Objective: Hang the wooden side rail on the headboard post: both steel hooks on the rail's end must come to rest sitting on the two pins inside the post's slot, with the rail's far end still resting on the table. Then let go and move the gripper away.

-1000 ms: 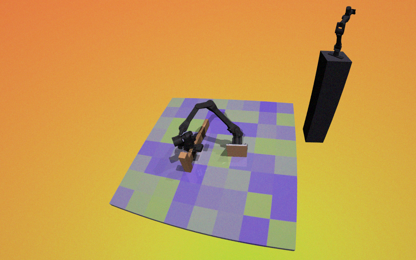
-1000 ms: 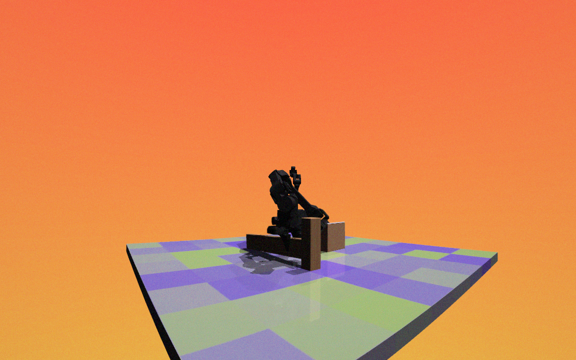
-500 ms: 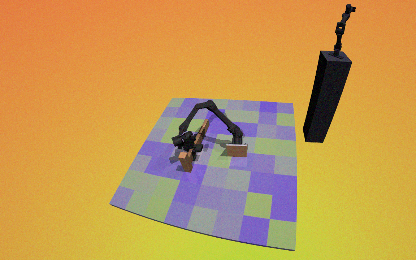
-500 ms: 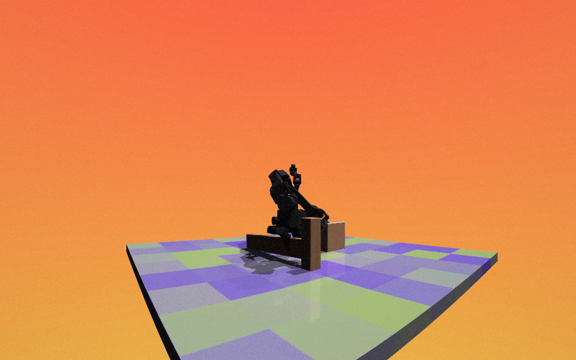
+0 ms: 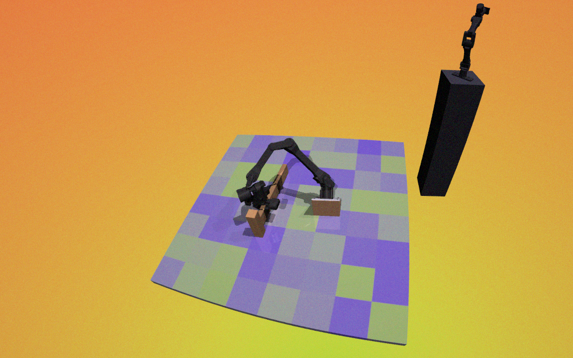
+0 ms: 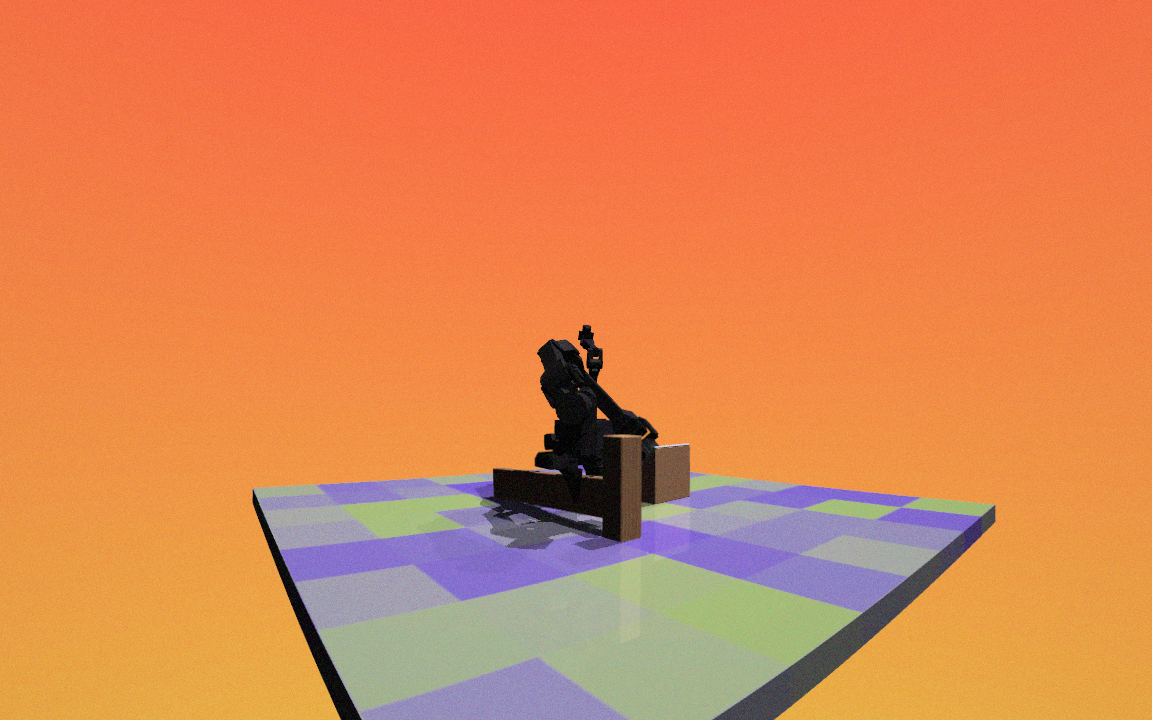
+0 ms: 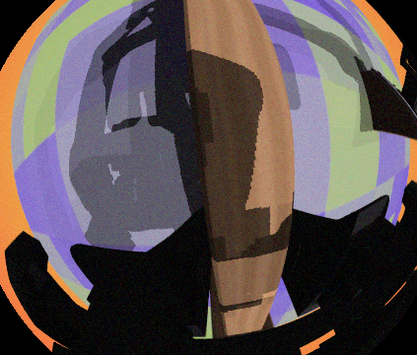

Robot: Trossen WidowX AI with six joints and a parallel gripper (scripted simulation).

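Right now the wooden headboard post is 11 cm to the left of my gripper tip, 4 cm above it and 1 cm ahead of it.
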